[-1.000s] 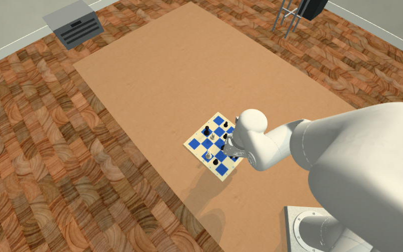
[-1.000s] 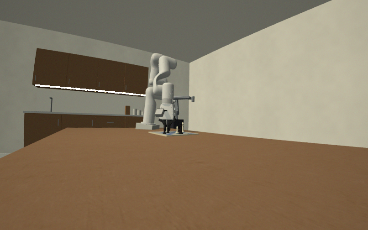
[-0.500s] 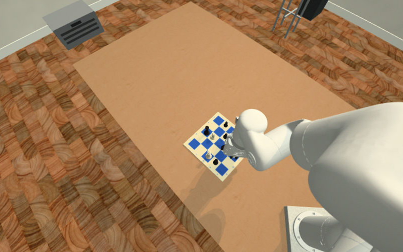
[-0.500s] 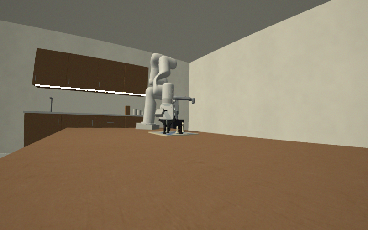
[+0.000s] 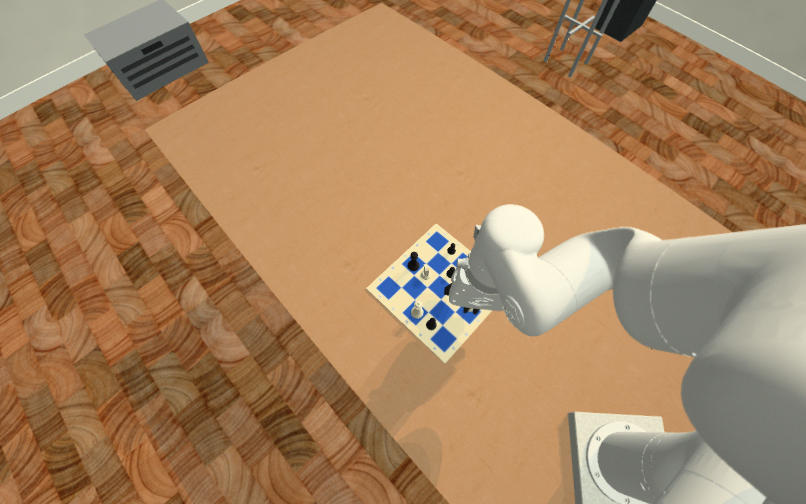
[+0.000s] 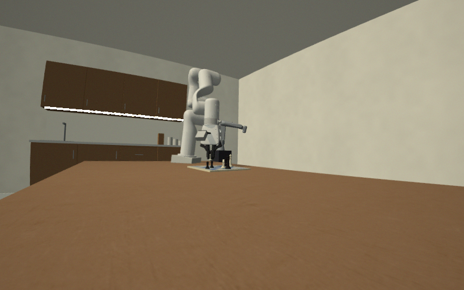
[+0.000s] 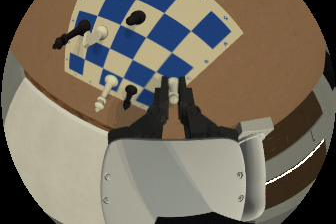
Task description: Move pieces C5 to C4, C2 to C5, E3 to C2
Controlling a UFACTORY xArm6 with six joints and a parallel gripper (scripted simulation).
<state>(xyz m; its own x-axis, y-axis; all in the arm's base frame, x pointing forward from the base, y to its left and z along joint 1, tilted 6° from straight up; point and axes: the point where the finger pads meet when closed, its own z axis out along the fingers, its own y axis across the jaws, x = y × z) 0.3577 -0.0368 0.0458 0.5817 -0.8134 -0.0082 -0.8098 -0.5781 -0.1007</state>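
Right now the blue-and-cream chessboard is 70 mm ahead of my hand and 60 mm below it. Round my hand: white pawn: 10 mm below; then white chess piece: 70 mm to the left, 70 mm ahead, 20 mm below; then black pawn: 70 mm to the left, 30 mm below, 30 mm ahead.
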